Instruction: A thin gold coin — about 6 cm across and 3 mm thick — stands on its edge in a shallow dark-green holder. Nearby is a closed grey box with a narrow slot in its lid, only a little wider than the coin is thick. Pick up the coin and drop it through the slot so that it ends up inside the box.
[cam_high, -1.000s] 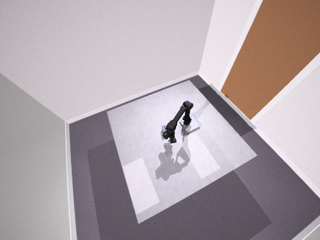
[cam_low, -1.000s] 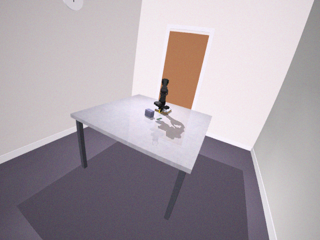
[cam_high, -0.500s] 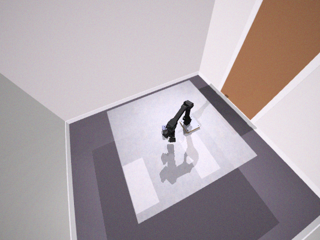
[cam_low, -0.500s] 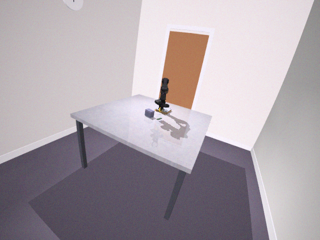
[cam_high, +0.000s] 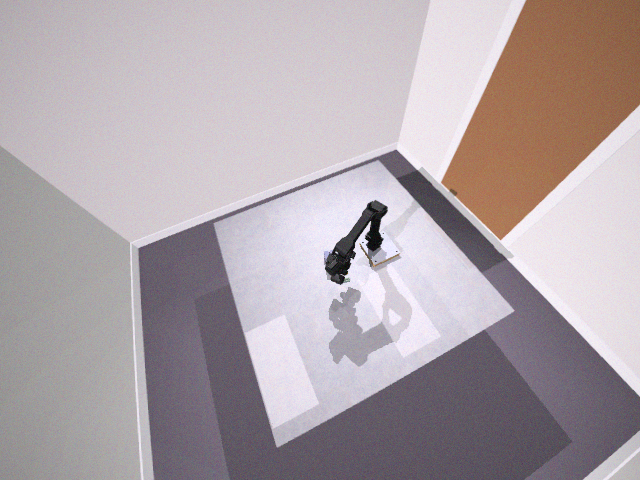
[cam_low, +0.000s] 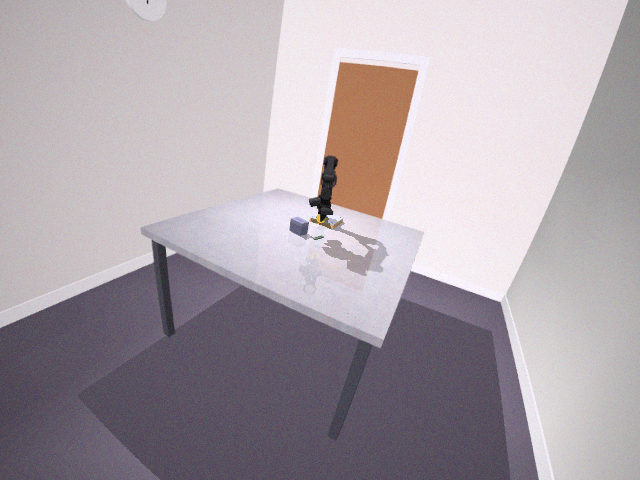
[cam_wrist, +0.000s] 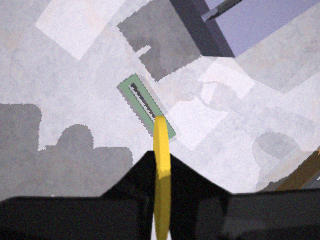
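Now: gripper tip 2 cm below the gold coin.
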